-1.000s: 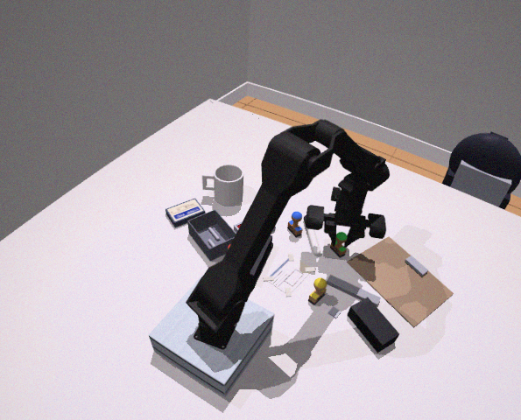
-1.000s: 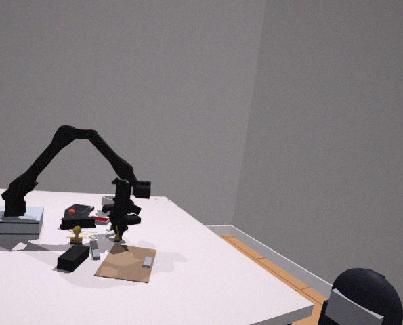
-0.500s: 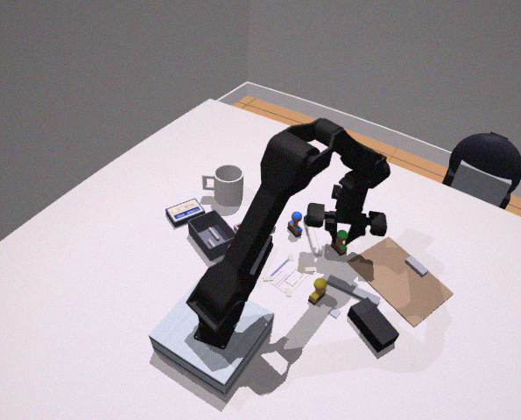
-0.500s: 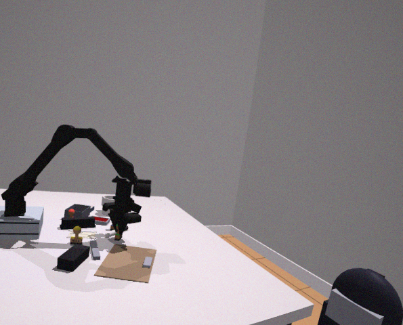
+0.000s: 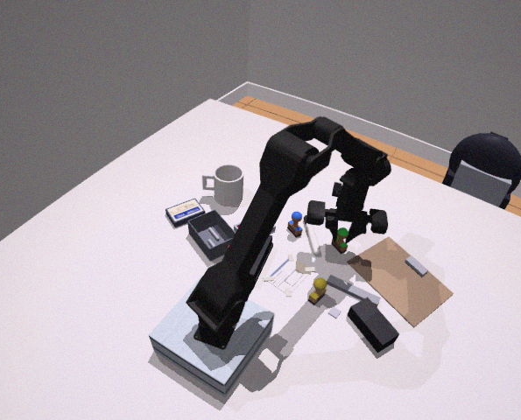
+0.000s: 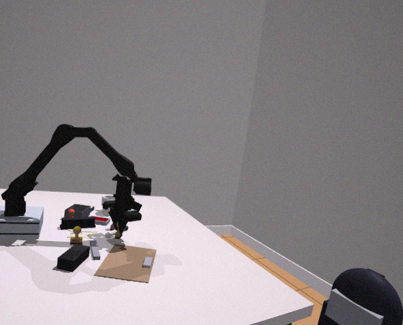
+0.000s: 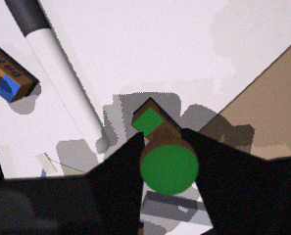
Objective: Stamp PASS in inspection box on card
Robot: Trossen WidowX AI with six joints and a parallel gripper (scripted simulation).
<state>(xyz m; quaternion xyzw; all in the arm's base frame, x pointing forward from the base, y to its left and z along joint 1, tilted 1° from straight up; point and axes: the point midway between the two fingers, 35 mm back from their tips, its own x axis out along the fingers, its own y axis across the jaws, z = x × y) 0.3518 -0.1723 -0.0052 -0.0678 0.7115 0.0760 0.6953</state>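
Now: gripper tip 22 cm to the right of the red ink pad, 3 cm above it and 1 cm past it. The rest, counted from my gripper tip: green-knobbed stamp (right at my gripper tip); then marker (8 cm to the left, 4 cm ahead, 3 cm below); then blue-knobbed stamp (12 cm to the left, 3 cm ahead, 2 cm below).
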